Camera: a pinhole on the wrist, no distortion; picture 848 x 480 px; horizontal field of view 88.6 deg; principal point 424.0 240.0 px. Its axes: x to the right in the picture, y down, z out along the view. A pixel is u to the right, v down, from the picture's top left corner.
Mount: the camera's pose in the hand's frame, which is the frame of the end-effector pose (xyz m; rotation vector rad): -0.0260 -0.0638 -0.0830 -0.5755 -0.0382 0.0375
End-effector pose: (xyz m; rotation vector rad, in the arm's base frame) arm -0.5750 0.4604 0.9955 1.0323 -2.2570 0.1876
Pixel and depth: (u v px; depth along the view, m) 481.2 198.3 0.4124
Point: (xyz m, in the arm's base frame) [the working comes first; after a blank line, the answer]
In the camera's frame: 0.0543 -0.0396 0.4124

-0.8145 0.4354 0.7943
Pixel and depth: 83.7 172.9 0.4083
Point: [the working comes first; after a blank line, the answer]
In the camera's frame: -0.3198 -0.0631 0.4083

-0.6051 0.6433 0.5632
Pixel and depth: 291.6 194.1 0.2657
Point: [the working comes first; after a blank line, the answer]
In the camera's frame: -0.0810 -0.0281 0.2657

-0.6315 0.5140 0.8105
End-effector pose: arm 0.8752 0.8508 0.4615 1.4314 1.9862 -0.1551
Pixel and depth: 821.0 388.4 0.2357
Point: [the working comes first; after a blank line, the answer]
In the camera's frame: 0.2154 0.0805 0.2357

1.0040 1.0112 0.3407
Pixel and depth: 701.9 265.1 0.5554
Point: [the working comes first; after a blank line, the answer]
In the camera's frame: 0.3552 0.0321 0.5554

1.2390 1.0285 0.0788
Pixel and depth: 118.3 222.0 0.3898
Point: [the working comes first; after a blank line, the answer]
In the camera's frame: -0.2743 -0.0161 0.3898

1.1459 0.5318 0.4919
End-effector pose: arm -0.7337 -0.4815 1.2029 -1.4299 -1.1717 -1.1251
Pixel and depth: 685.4 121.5 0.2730
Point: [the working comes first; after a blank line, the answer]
In the camera's frame: 0.1642 -0.0745 0.2730

-0.6724 -0.2804 1.2986
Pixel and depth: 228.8 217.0 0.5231
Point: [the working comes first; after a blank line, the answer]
In the camera's frame: -0.2350 -0.0277 0.5231

-0.5524 -0.1769 0.8524
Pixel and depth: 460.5 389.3 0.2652
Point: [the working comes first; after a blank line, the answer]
In the camera's frame: 0.0223 0.0911 0.2652

-0.5722 -0.4109 1.1552
